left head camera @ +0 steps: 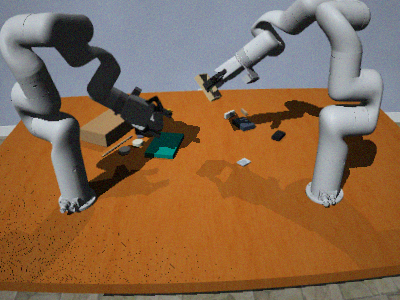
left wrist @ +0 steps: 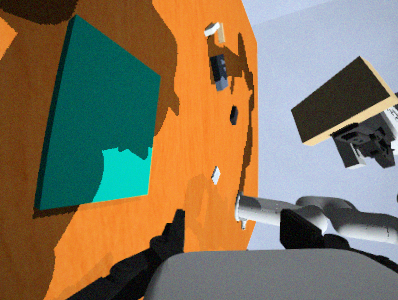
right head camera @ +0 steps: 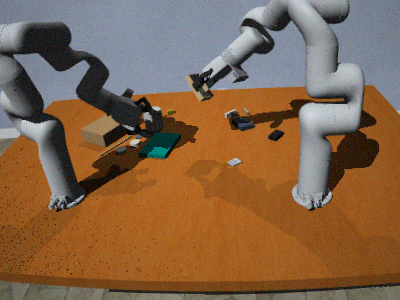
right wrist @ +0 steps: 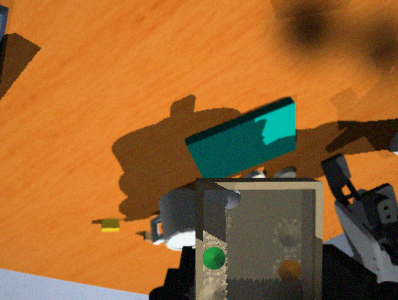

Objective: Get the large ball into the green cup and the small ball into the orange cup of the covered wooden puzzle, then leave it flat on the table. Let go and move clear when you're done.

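Pixels of known places: left gripper, fingertip midpoint: (left head camera: 165, 126) (left wrist: 232, 225) (right head camera: 155, 126) (right wrist: 350, 171); right gripper, fingertip midpoint: (left head camera: 209, 86) (left wrist: 333, 108) (right head camera: 200, 86) (right wrist: 256, 271); left arm's base at its link origin: (left head camera: 77, 199) (right head camera: 68, 197); right arm's base at its link origin: (left head camera: 324, 193) (left wrist: 238, 205) (right head camera: 311, 195).
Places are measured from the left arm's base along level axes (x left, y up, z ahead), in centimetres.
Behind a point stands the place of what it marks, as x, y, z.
Observation:
The covered wooden puzzle (left head camera: 213, 95) @(-42.8, 22.0, 35.8) (right head camera: 204, 95) @(-43.2, 21.8, 36.0) (left wrist: 345, 95) @(-38.7, 24.7, 40.1) (right wrist: 260, 185) @(-44.5, 21.0, 36.8) is held tilted in the air above the table's far side. My right gripper (left head camera: 215, 81) @(-41.2, 24.0, 39.1) (right head camera: 204, 78) is shut on it. In the right wrist view the green cup (right wrist: 214, 258) @(-43.0, 23.1, 40.7) and orange cup (right wrist: 289, 270) @(-41.0, 24.5, 37.4) look empty. A grey-blue ball (right wrist: 231, 199) @(-44.1, 20.8, 38.5) lies against the top wall, left of centre; I cannot tell which ball it is. The other ball does not show; the tray's lower part is cut off. My left gripper is open, well away from the puzzle, low over the left side.
A teal box (left head camera: 165, 144) @(-24.0, 1.6, 34.6) (left wrist: 100, 110) @(-21.6, 1.6, 36.7) (right wrist: 240, 150) @(-23.6, 1.6, 36.8) lies below the left gripper. A grey mug (right head camera: 154, 120) @(-17.8, 5.3, 48.4) (right wrist: 177, 215) @(-20.0, 5.5, 51.4) stands close by it. A cardboard box (left head camera: 100, 132) @(2.7, 5.7, 35.9), a yellow block (right head camera: 170, 112) @(-20.1, 1.2, 65.0), a dark blue block (left head camera: 246, 125) @(-56.0, 1.8, 51.7), a black block (left head camera: 278, 135) @(-68.9, 1.5, 44.1) and a white block (left head camera: 243, 162) @(-54.3, 0.6, 24.7) lie around.

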